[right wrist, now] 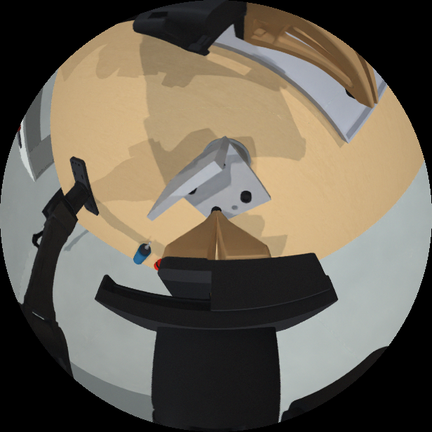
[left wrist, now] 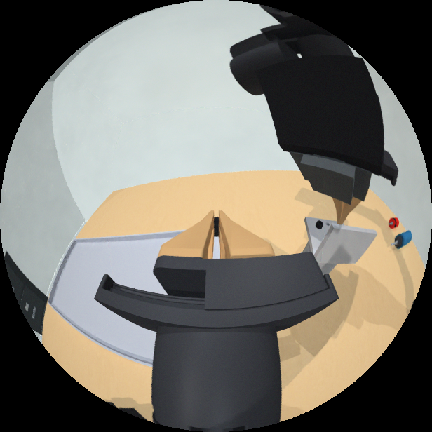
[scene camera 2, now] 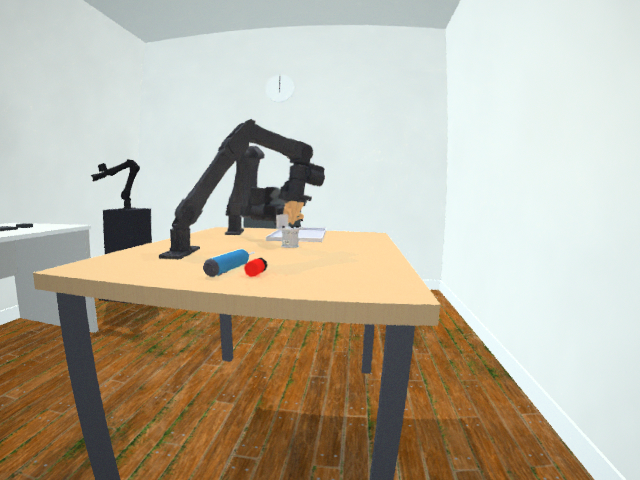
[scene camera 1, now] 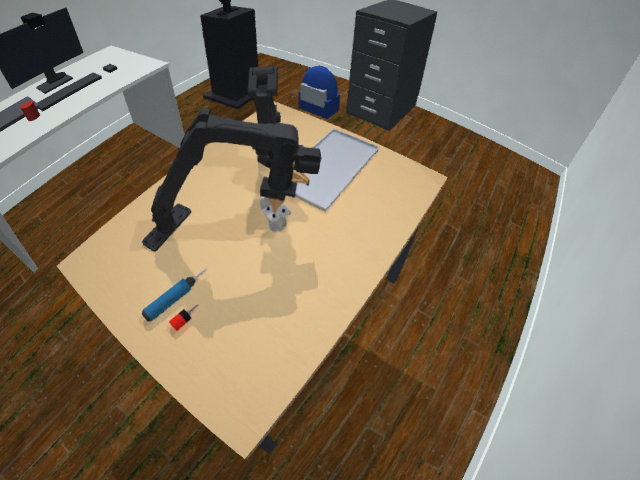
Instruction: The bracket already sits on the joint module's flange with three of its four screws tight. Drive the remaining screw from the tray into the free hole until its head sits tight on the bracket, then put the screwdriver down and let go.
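Frame: origin at the left arm's base, x ahead, y left, z up, level; millimetres.
Where they show: left gripper, fingertip midpoint: point(scene camera 2: 303, 216) point(scene camera 1: 308, 181); right gripper, fingertip midpoint: point(scene camera 2: 292, 224) point(scene camera 1: 274, 212); left arm's base, origin of the base link: point(scene camera 2: 234, 232); right arm's base, origin of the base link: point(scene camera 2: 180, 253) point(scene camera 1: 167, 227).
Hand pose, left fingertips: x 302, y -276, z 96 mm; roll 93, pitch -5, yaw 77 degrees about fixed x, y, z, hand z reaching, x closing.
Note:
Things, the pixels of their centre, and the offset from my left fingertips.
- silvery bracket, body centre: point(scene camera 1: 275, 206) point(scene camera 2: 290, 223) 14 mm down, 52 mm back, 132 mm right
- upright joint module, body centre: point(scene camera 1: 276, 217) point(scene camera 2: 290, 237) 64 mm down, 52 mm back, 132 mm right
- blue-handled screwdriver, body centre: point(scene camera 2: 234, 259) point(scene camera 1: 176, 292) 76 mm down, 196 mm back, 500 mm right
- shallow grey tray, body centre: point(scene camera 1: 330, 164) point(scene camera 2: 299, 233) 88 mm down, 4 mm back, 207 mm left
The silvery bracket point(scene camera 1: 279, 212) point(left wrist: 350, 242) point(right wrist: 255, 187) sits on the upright joint module point(scene camera 1: 277, 225) point(scene camera 2: 290, 239). Black screw heads show on it; one point(right wrist: 245, 196) is clear of the fingers. My right gripper point(scene camera 1: 274, 209) point(left wrist: 340, 222) point(right wrist: 216, 216) is shut and empty, its tips at another screw head. My left gripper point(scene camera 1: 308, 181) point(left wrist: 216, 215) is shut on a small black screw point(left wrist: 216, 226) point(right wrist: 349, 93), near the tray. A blue-handled screwdriver point(scene camera 1: 168, 298) point(scene camera 2: 226, 262) point(left wrist: 403, 239) point(right wrist: 142, 254) and a short red one point(scene camera 1: 179, 320) point(scene camera 2: 255, 267) point(left wrist: 394, 223) lie on the table.
The shallow grey tray point(scene camera 1: 343, 165) point(left wrist: 110, 280) lies behind the module in scene camera 1. The right arm's base point(scene camera 1: 166, 227) point(right wrist: 84, 185) stands between the tools and the left arm. The table's edge point(scene camera 2: 258, 304) is near the tools.

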